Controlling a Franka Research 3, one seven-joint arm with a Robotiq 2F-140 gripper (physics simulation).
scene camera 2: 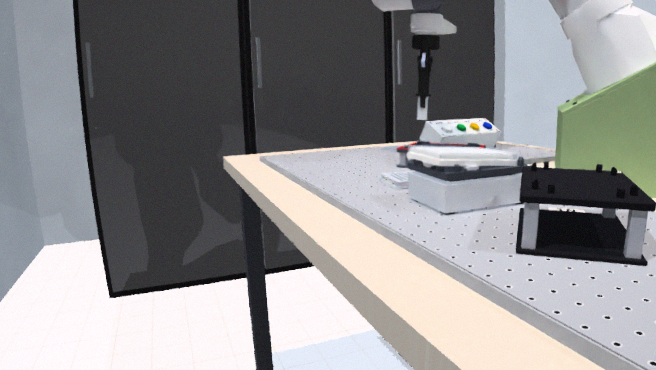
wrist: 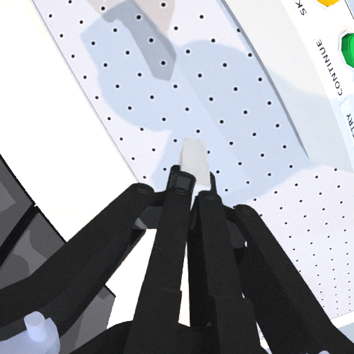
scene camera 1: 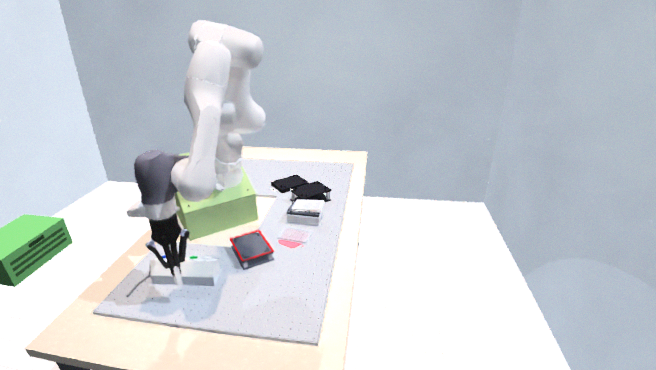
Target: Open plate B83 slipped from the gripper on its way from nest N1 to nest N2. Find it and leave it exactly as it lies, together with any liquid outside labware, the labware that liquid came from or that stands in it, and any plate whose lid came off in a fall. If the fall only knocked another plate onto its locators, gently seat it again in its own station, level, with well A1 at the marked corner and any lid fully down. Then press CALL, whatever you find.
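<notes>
My gripper (scene camera 1: 177,274) (scene camera 2: 422,109) (wrist: 190,155) is shut and empty, pointing down beside the white button box (scene camera 1: 200,279) (wrist: 295,85). In scene camera 2 the box carries a white button (scene camera 2: 447,129), a green button (scene camera 2: 461,127), a yellow button (scene camera 2: 475,126) and a blue button (scene camera 2: 487,125). The wrist view shows CONTINUE by the green button (wrist: 348,50); a CALL label does not show. A clear plate (scene camera 1: 296,235) (scene camera 2: 395,179) lies on the pegboard beside pink liquid (scene camera 1: 290,244). A white plate (scene camera 1: 307,205) (scene camera 2: 460,156) tops a grey-white station (scene camera 1: 304,219) (scene camera 2: 465,192); it looks slightly tilted. Plate names are unreadable.
A red-rimmed dark nest (scene camera 1: 252,246) stands between the button box and the clear plate. A raised black nest (scene camera 1: 311,190) (scene camera 2: 585,185) and another black nest (scene camera 1: 287,183) stand farther back. The green robot base (scene camera 1: 220,215) (scene camera 2: 600,135) stands beside the pegboard (scene camera 1: 280,305).
</notes>
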